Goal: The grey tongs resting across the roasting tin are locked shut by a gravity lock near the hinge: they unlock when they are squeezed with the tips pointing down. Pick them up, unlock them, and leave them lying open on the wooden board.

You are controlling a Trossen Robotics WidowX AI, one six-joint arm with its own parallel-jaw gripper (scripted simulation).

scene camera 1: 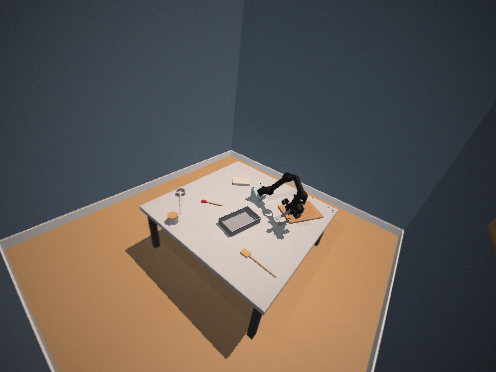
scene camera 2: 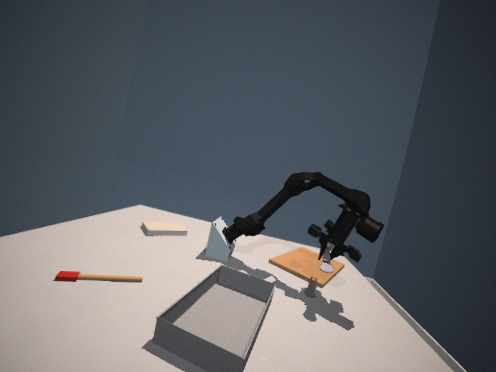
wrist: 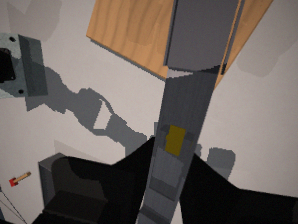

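Observation:
A wooden board and a grey roasting tin are visible, together with my gripper. The wrist view also shows the gripper.

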